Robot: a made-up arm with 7 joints. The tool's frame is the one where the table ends. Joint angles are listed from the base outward.
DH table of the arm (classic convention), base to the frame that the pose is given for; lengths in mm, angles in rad. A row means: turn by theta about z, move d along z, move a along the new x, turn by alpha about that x. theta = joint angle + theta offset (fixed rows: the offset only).
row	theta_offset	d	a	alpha
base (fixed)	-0.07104	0	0	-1.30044
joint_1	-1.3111	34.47	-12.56	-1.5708
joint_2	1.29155	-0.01	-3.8	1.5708
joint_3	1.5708	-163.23	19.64	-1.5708
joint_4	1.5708	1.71	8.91	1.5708
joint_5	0	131.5	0.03	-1.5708
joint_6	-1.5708	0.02	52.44	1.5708
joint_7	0	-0.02	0	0
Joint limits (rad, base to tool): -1.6..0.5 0..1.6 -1.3..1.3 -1.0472..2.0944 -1.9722..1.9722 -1.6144..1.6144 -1.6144..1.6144
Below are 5 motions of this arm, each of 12 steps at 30 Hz.
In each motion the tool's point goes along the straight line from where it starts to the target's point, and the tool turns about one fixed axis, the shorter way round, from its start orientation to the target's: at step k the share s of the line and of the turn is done. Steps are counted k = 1, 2, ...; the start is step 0. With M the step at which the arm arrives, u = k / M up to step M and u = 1 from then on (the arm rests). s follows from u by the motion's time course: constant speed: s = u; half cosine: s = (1 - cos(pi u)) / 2; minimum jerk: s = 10 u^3 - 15 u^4 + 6 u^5.
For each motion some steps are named. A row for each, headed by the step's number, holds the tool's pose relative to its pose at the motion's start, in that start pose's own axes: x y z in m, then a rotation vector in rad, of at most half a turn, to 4 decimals.
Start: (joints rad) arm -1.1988 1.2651 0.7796 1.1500 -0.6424 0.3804 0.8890
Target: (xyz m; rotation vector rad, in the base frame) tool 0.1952 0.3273 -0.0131 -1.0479 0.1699 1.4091
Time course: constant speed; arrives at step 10
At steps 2, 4, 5, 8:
2: 0.0051 0.0038 -0.0098 -0.0029 0.0648 -0.0144
4: 0.0102 0.0076 -0.0196 -0.0058 0.1295 -0.0287
5: 0.0127 0.0095 -0.0245 -0.0072 0.1619 -0.0359
8: 0.0204 0.0152 -0.0392 -0.0116 0.2590 -0.0575

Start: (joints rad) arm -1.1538 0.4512 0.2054 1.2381 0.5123 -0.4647 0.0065
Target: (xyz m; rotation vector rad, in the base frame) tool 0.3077 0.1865 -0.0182 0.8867 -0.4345 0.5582
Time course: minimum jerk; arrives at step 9
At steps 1, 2, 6, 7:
1: -0.0001 0.0013 0.0003 0.0029 -0.0013 0.0070
2: -0.0009 0.0087 0.0017 0.0189 -0.0084 0.0466
6: -0.0090 0.0896 0.0179 0.1956 -0.0865 0.4815
7: -0.0105 0.1048 0.0210 0.2286 -0.1012 0.5629

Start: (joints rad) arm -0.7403 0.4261 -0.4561 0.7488 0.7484 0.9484 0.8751
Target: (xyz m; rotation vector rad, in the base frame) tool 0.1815 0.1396 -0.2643 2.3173 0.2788 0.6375
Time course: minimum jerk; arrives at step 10
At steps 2, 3, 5, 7, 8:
2: -0.0035 -0.0031 -0.0036 0.0237 -0.0135 0.0001
3: -0.0099 -0.0089 -0.0101 0.0668 -0.0380 0.0004
5: -0.0304 -0.0272 -0.0310 0.2048 -0.1164 0.0013
7: -0.0510 -0.0455 -0.0519 0.3428 -0.1948 0.0021
8: -0.0574 -0.0512 -0.0584 0.3859 -0.2193 0.0024

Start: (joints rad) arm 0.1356 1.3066 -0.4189 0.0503 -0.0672 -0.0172 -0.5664
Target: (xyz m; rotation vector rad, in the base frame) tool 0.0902 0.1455 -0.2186 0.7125 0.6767 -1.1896
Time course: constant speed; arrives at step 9
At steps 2, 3, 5, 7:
2: 0.0086 -0.0105 0.0075 0.0032 -0.0897 -0.0114
3: 0.0129 -0.0158 0.0113 0.0048 -0.1346 -0.0171
5: 0.0215 -0.0263 0.0188 0.0081 -0.2243 -0.0286
7: 0.0301 -0.0368 0.0263 0.0113 -0.3140 -0.0400

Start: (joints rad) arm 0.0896 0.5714 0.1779 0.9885 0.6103 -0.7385 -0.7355
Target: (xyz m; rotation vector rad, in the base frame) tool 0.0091 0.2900 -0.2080 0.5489 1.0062 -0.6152
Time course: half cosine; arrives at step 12
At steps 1, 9, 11, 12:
1: -0.0017 0.0002 -0.0009 -0.0042 0.0004 0.0047
9: -0.0833 0.0090 -0.0433 -0.2091 0.0206 0.2341
11: -0.0959 0.0103 -0.0499 -0.2408 0.0237 0.2695
12: -0.0976 0.0105 -0.0508 -0.2450 0.0241 0.2742

